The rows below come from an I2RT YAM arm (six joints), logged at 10 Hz.
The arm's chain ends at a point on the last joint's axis. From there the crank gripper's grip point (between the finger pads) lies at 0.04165 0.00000 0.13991 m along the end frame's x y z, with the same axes.
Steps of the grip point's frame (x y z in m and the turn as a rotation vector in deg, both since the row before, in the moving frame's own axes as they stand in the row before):
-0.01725 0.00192 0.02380 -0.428 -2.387 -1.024
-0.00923 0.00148 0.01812 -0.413 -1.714 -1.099
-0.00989 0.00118 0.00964 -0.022 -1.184 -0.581
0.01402 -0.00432 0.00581 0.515 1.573 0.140
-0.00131 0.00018 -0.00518 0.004 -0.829 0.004
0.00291 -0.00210 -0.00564 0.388 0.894 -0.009
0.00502 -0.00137 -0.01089 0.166 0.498 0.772
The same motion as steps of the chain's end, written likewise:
-0.01139 0.00156 0.02219 -0.428 -2.387 -1.024
-0.00503 0.00123 0.01694 -0.413 -1.714 -1.099
-0.00699 0.00153 0.00881 -0.022 -1.184 -0.581
0.01019 -0.00317 0.00701 0.515 1.573 0.140
0.00072 0.00019 -0.00577 0.004 -0.829 0.004
0.00073 -0.00115 -0.00497 0.388 0.894 -0.009
0.00381 -0.00153 -0.01052 0.166 0.498 0.772

